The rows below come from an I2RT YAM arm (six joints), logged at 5 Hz.
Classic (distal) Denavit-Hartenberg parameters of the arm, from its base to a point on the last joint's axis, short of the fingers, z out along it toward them. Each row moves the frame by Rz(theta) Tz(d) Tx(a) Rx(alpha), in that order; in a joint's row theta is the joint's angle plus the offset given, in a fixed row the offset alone. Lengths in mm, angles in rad.
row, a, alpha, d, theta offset
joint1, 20, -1.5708, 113.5, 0
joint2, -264, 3.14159, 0, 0
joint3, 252.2, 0, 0, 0.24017
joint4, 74, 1.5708, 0, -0.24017
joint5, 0, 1.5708, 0, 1.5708
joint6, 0, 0, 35.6, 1.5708
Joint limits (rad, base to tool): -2.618..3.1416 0..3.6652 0..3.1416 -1.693..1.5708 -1.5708..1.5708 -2.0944..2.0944
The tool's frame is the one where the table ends.
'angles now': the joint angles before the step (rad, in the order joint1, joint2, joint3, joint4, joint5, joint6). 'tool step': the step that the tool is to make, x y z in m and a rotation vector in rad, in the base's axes. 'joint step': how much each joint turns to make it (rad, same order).
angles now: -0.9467 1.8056 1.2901 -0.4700 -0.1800 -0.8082
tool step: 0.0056 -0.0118 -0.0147 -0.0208 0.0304 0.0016
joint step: -0.0034 0.0636 0.0228 0.0359 0.0280 -0.0248
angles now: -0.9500 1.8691 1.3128 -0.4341 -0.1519 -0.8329
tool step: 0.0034 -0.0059 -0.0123 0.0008 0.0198 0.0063
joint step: -0.0008 0.0430 0.0101 0.0186 0.0093 -0.0146
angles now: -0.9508 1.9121 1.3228 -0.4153 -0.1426 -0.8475
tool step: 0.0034 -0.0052 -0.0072 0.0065 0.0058 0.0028
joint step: -0.0007 0.0339 0.0189 0.0058 -0.0011 -0.0035
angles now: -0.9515 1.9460 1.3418 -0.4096 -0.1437 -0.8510
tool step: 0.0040 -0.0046 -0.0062 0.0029 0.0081 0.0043
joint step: 0.0016 0.0318 0.0211 0.0030 0.0028 -0.0049
